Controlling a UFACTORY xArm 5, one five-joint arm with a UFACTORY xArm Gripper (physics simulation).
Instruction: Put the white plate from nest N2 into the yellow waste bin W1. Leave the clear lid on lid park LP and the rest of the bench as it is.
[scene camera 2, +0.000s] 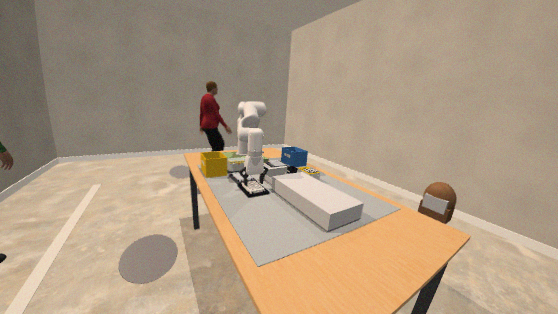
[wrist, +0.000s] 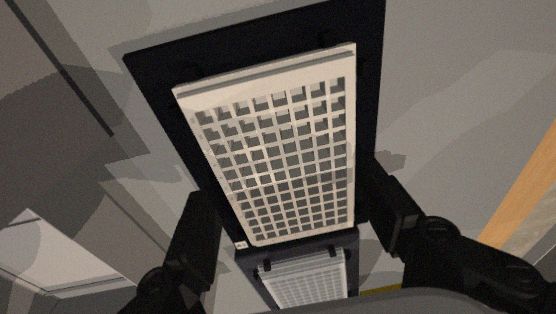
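Pixels of known places: gripper, fingertip midpoint: (scene camera 2: 253, 184) (wrist: 283, 191); arm's base at its link origin: (scene camera 2: 243, 154).
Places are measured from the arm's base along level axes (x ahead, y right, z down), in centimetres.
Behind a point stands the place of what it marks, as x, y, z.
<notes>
The white plate (scene camera 2: 255, 187) {68.3, 18.4, 0.4} (wrist: 285, 165) {66.6, 18.7, 0.4}, a grid of square wells, lies in a black nest (scene camera 2: 260, 194) {73.7, 17.9, 2.2} (wrist: 155, 65) {72.9, 13.8, 1.8}. My gripper (scene camera 2: 254, 180) {65.3, 18.3, -0.3} (wrist: 283, 191) {65.3, 18.3, -0.3} is open and empty, low over the plate, with one finger on each side of the plate's end nearer the clear piece. The fingers look apart from the plate. A clear, gridded piece (wrist: 306, 282) {51.5, 18.2, 0.4} sits on a dark holder (wrist: 245, 257) {55.8, 13.1, 1.8} in line with the nest; I cannot tell whether it is the lid alone. The yellow waste bin (scene camera 2: 214, 165) {38.8, 33.4, -4.7} stands at the table's left edge, and a yellow strip (wrist: 381, 289) {38.7, 28.5, 2.7} shows in the wrist view.
A long white box (scene camera 2: 317, 197) {100.4, 3.3, -5.4} lies on the grey mat (scene camera 2: 260, 240) {106.4, 33.2, 2.9}, right of the nest. A blue bin (scene camera 2: 294, 157) {38.4, -26.7, -4.9} and a small yellow-edged rack (scene camera 2: 309, 171) {68.9, -17.2, -4.7} stand farther back on the right. A person in red (scene camera 2: 211, 112) stands behind the table (scene camera 2: 350, 265) {129.8, 13.0, 3.3}.
</notes>
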